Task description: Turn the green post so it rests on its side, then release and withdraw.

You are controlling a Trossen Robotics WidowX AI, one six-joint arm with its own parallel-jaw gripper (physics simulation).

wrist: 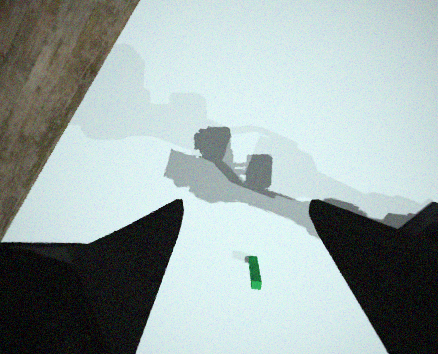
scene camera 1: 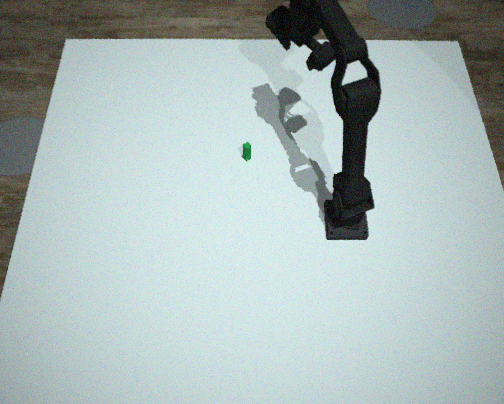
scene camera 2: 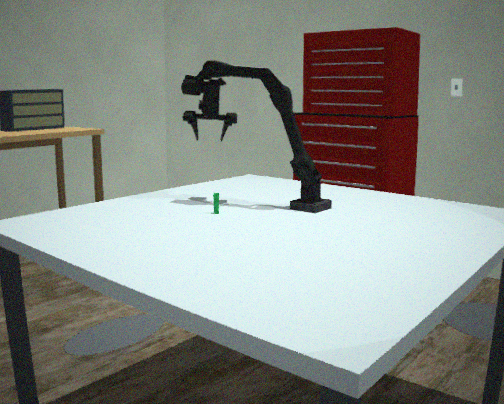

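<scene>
A small green post (scene camera 1: 246,151) (scene camera 2: 216,203) (wrist: 255,272) stands upright on the white table (scene camera 1: 150,300) (scene camera 2: 280,280). In the wrist view it shows below the line between the fingertips, seen from above at a slant. My gripper (scene camera 2: 209,140) (wrist: 245,205) is open and empty, pointing down high above the table. In scene camera 2 its fingers are wide apart, well above the post. In scene camera 1 the gripper is partly hidden by the arm and lies up and to the right of the post.
The arm's base (scene camera 1: 347,227) (scene camera 2: 310,205) stands on the table, to the right of the post in both scene views. The arm's shadow falls on the table near the post. Beyond the table are a red drawer cabinet (scene camera 2: 400,75) and a wooden bench (scene camera 2: 75,132) bearing a drawer box (scene camera 2: 38,109).
</scene>
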